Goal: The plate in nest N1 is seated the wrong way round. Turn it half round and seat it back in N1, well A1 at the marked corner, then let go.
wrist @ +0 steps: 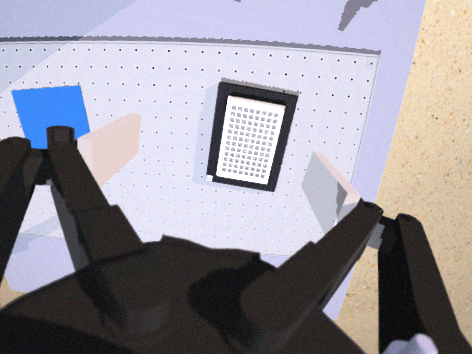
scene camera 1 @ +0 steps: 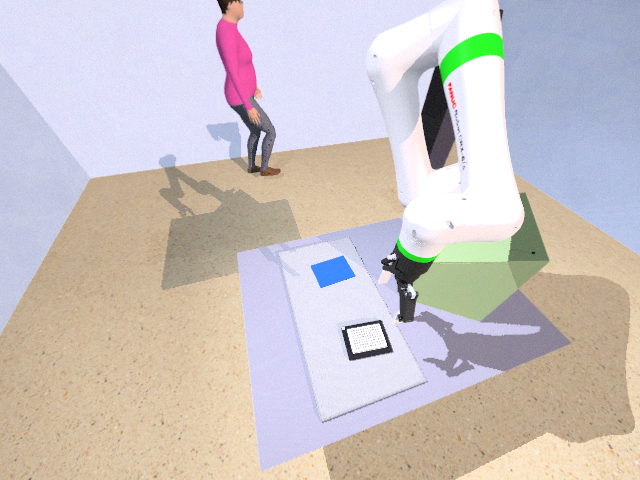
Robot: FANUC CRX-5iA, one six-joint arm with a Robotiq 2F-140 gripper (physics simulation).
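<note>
The white plate point(scene camera 1: 367, 338) point(wrist: 251, 140), with its grid of wells, lies in the black nest frame point(scene camera 1: 371, 354) point(wrist: 217, 135) on the pale board. A small white square point(scene camera 1: 342, 328) point(wrist: 209, 178) marks one corner of the frame. Well A1 cannot be made out on the plate. My gripper point(scene camera 1: 392, 299) point(wrist: 224, 151) is open and empty. It hangs above the board's right side in the scene view, apart from the plate. In the wrist view, its two pale finger pads stand wide on either side of the nest.
A flat blue square point(scene camera 1: 333, 271) point(wrist: 50, 110) lies on the perforated board point(scene camera 1: 330, 382) point(wrist: 170, 210), away from the nest. A green block point(scene camera 1: 465, 289) stands beside the board beneath the arm. A person point(scene camera 1: 238, 62) in pink stands near the back wall.
</note>
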